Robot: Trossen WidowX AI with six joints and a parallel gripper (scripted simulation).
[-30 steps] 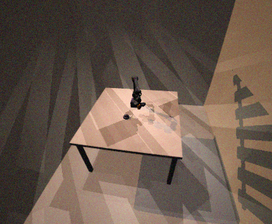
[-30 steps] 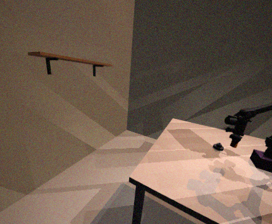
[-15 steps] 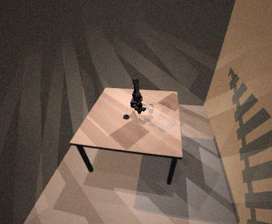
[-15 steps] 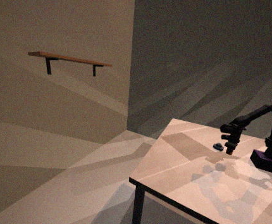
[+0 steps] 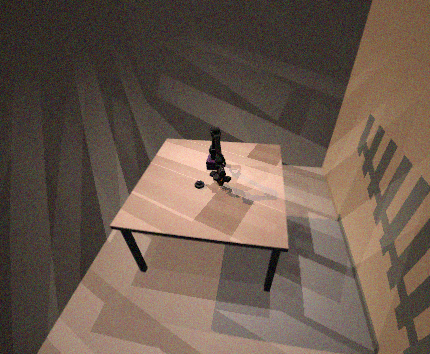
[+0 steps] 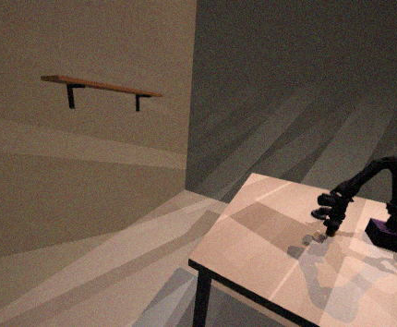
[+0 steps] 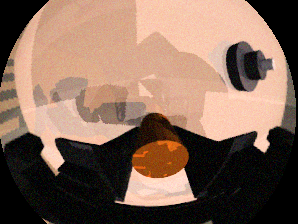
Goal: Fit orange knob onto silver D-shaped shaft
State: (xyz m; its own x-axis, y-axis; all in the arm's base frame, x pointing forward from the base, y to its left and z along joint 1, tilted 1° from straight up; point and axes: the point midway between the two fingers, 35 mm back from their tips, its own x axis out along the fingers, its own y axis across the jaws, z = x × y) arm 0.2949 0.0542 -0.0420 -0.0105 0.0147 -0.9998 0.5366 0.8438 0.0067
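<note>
Right now my gripper tip is 30 mm below the orange knob. The rest, counted from my gripper tip: round dark pedestal 180 mm to the right, 20 mm above.
</note>
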